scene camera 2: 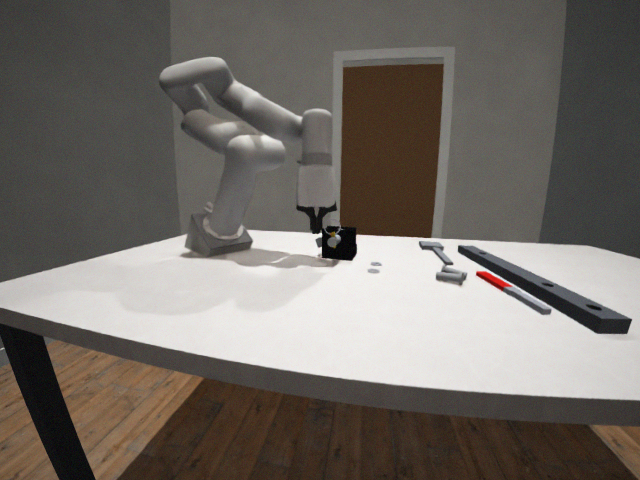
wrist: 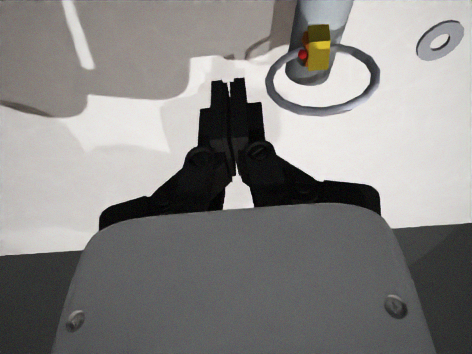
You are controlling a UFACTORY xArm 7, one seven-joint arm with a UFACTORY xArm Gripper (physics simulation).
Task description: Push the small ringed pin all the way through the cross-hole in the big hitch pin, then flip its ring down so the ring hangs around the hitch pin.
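Places are measured from the arm's base along level axes (x ahead, y left, z up), in centimetres.
Pixels of known places: gripper, fingertip midpoint: (scene camera 2: 316, 233) (wrist: 232, 101); arm's base at its link origin: (scene camera 2: 223, 227).
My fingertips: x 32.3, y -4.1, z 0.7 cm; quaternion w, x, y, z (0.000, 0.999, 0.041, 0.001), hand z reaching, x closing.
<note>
Ahead of a thing's pixels: the offset from my fingertips to its top centre. "spot": to the spot under its first point. Level surfaces: height alone.
My gripper (scene camera 2: 315, 231) (wrist: 232, 101) is shut and empty, just left of the black block in the scene view. The big grey hitch pin (scene camera 2: 331, 242) (wrist: 325, 12) sticks out of the black block {spot: dz -4.3, dx +7.8, dy +5.4 cm} (scene camera 2: 347, 246). The small yellow pin {dz +3.9, dx +4.1, dy +2.4 cm} (scene camera 2: 333, 234) (wrist: 319, 50) is at the hitch pin's end; the wrist view shows its yellow head and a red dot beside it. How deep it sits in the cross-hole is hidden. Its grey ring {spot: dz +2.3, dx +5.7, dy +2.9 cm} (wrist: 374, 75) spreads out past the hitch pin's end, right of my fingertips in the wrist view, apart from them. In the scene view the ring shows faintly, rising above the hitch pin.
Two flat washers {dz -8.1, dx +15.6, dy -2.5 cm} (scene camera 2: 373, 270) (wrist: 425, 46) lie near the block. Further right on the white table {dz -8.4 cm} (scene camera 2: 258, 330) lie a hammer-like tool {dz -6.7, dx +35.3, dy +20.9 cm} (scene camera 2: 440, 254), grey cylinders {dz -5.6, dx +32.7, dy -5.4 cm} (scene camera 2: 449, 277), a red-handled tool {dz -7.3, dx +43.9, dy -8.6 cm} (scene camera 2: 493, 280) and a long dark bar with holes {dz -5.9, dx +49.2, dy +1.4 cm} (scene camera 2: 522, 273).
</note>
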